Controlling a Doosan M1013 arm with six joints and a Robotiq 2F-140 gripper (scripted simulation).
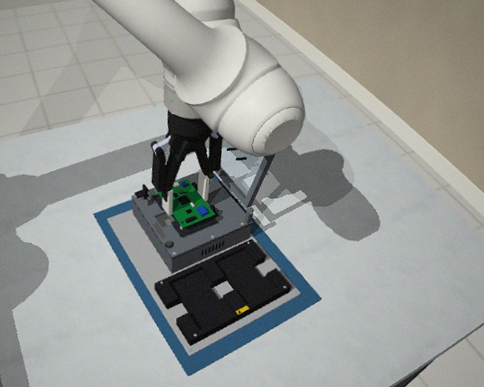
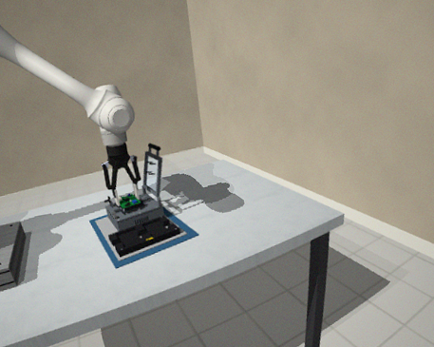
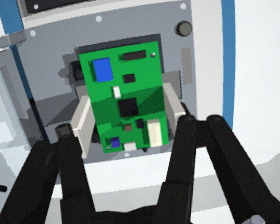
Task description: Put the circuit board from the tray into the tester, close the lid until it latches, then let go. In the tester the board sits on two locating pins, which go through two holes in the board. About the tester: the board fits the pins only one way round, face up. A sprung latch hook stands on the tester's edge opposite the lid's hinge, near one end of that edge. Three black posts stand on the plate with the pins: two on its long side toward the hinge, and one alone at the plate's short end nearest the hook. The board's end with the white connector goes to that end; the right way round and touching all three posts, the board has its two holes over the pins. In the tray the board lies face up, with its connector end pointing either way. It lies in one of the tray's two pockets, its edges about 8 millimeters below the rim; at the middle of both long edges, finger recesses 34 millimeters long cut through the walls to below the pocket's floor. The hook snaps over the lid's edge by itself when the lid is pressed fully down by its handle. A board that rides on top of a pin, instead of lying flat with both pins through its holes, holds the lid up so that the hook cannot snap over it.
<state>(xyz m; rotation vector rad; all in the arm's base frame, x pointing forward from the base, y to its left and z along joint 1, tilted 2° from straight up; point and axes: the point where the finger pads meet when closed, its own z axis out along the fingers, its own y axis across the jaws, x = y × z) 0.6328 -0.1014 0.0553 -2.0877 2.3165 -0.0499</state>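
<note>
The green circuit board is 20 mm below my hand. Round my hand: latch hook 60 mm behind, 60 mm to the left, 20 mm below; then tester lid 120 mm ahead, 10 mm to the right, 70 mm above.
</note>
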